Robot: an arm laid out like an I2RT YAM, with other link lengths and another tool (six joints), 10 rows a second.
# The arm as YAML. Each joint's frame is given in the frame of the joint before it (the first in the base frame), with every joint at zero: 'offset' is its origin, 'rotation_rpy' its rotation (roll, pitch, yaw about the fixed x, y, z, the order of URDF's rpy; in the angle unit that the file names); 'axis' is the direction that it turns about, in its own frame. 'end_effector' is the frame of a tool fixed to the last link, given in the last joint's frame.
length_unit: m
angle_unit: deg
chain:
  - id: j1
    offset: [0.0, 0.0, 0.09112]
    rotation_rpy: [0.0, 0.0, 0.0]
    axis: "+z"
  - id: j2
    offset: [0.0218, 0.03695, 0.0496]
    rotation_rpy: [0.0, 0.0, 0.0]
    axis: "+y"
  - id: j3
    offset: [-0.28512, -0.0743, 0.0]
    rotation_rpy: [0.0, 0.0, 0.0]
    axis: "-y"
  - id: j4
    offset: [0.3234, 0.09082, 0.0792]
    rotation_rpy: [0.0, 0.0, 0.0]
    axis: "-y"
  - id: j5
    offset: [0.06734, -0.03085, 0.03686]
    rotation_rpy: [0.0, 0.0, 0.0]
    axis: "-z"
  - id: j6
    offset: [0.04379, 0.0, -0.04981]
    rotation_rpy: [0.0, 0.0, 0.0]
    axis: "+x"
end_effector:
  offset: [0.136, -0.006, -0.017]
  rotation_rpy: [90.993, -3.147, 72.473]
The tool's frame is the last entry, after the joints.
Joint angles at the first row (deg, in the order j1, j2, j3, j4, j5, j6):
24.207 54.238 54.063 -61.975 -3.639 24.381
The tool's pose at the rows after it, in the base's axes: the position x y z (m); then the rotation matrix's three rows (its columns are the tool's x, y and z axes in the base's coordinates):
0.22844, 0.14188, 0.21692; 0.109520, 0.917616, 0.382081; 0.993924, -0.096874, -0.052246; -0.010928, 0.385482, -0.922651
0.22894, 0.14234, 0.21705; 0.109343, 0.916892, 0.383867; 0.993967, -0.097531, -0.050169; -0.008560, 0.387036, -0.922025
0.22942, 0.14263, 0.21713; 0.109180, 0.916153, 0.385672; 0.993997, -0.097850, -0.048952; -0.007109, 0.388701, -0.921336
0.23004, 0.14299, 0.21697; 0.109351, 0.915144, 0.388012; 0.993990, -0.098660, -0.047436; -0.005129, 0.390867, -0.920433
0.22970, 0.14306, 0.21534; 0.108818, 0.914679, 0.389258; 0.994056, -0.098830, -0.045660; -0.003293, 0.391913, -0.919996
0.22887, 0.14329, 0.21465; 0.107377, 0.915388, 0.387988; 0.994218, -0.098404, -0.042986; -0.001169, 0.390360, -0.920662
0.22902, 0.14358, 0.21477; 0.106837, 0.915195, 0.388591; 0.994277, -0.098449, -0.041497; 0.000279, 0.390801, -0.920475
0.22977, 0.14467, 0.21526; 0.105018, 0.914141, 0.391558; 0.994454, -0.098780, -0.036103; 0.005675, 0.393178, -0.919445
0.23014, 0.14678, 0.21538; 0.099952, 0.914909, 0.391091; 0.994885, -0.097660, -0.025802; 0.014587, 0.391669, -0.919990
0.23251, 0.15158, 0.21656; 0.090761, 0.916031, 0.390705; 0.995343, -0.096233, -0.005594; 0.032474, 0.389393, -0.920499
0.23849, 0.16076, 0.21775; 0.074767, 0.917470, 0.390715; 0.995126, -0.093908, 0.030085; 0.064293, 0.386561, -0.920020
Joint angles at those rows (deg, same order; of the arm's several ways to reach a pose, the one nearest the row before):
24.206 54.259 53.953 -61.954 -3.683 24.447
24.207 54.260 53.933 -61.779 -3.748 24.469
24.207 54.259 53.910 -61.626 -3.770 24.469
24.207 54.238 53.823 -61.385 -3.792 24.491
24.206 53.996 53.384 -61.080 -3.858 24.490
24.207 53.844 53.189 -61.058 -4.032 24.491
24.206 53.844 53.189 -60.993 -4.098 24.490
24.207 53.846 53.189 -60.706 -4.316 24.491
24.208 53.953 53.188 -60.423 -4.884 24.470
24.207 54.543 53.517 -59.769 -5.978 24.469
24.206 55.899 54.064 -58.195 -7.880 24.490

